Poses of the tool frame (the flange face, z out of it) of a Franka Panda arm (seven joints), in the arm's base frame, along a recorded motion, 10 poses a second.
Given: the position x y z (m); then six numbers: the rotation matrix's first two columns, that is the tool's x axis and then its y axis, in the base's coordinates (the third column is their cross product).
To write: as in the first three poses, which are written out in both.
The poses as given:
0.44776 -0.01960 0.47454 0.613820 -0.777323 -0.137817 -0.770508 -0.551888 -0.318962
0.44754 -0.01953 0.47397 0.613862 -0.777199 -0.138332 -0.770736 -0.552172 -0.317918
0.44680 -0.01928 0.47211 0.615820 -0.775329 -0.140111 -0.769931 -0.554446 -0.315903
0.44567 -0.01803 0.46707 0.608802 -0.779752 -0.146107 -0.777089 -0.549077 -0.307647
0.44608 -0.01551 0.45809 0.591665 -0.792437 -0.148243 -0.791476 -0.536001 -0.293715
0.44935 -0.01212 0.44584 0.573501 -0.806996 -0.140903 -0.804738 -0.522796 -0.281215
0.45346 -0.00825 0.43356 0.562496 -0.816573 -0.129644 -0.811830 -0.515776 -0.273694
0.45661 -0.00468 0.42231 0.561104 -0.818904 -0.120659 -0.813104 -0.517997 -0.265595
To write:
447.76 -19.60 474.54 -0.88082 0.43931 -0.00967 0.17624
447.54 -19.53 473.97 -0.88091 0.43930 -0.00919 0.17587
446.80 -19.28 472.11 -0.88157 0.43821 -0.00769 0.17535
445.67 -18.03 467.07 -0.88007 0.44225 -0.00385 0.17285
446.08 -15.51 458.09 -0.87636 0.45185 -0.00144 0.16683
449.35 -12.12 445.84 -0.87257 0.46178 -0.00354 0.15926
453.46 -8.25 433.56 -0.87053 0.46765 -0.00775 0.15304
456.61 -4.68 422.31 -0.87115 0.46835 -0.00985 0.14714

